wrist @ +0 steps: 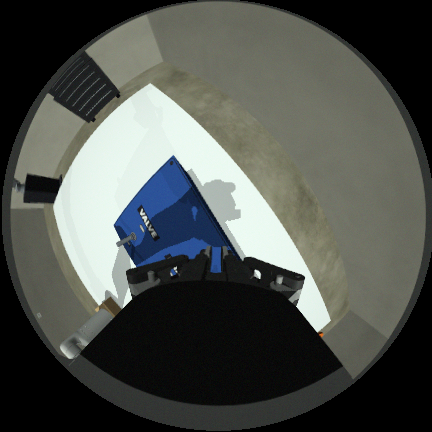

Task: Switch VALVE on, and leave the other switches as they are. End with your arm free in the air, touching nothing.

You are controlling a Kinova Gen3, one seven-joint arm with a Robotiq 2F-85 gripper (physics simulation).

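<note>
The blue switch panel lies at the centre left, with the VALVE label near its left side. The VALVE switch is a grey metal lever by the panel's lower left edge, with a small pale mark between it and the label. My gripper is nearly closed, with a narrow gap showing blue panel and no object between the fingertips. The fingertips appear over the panel's lower right part, apart from the VALVE lever in the view. The other switches are largely hidden behind the gripper; whether it touches one cannot be told.
The panel is on a white table top. A black slatted object is at the upper left, with a black box below it. A grey rounded object and a brown block are at the lower left.
</note>
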